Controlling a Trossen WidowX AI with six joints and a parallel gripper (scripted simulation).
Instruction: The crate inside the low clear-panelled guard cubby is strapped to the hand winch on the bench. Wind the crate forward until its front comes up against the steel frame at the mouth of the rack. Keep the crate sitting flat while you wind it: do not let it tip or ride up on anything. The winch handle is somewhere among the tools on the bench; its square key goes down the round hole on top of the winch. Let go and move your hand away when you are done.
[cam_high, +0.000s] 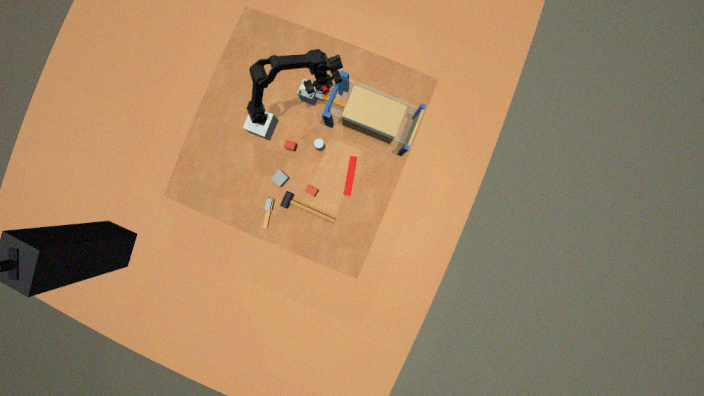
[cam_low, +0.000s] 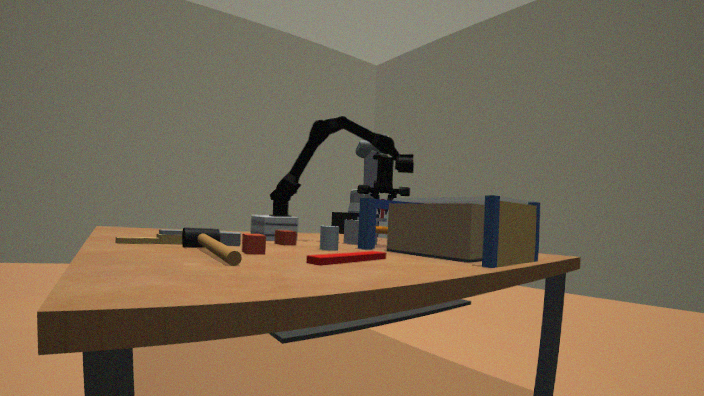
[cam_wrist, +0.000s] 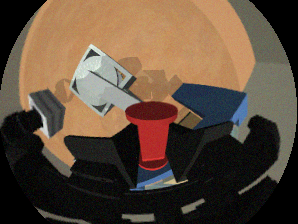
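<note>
The winch handle lies 40 mm behind my gripper tip and 10 mm below it. Also, from my gripper tip: red knob 20 mm above; clear-panelled cubby 300 mm ahead, 30 mm to the right; grey hand winch 120 mm behind, 20 mm to the right, 80 mm below.
</note>
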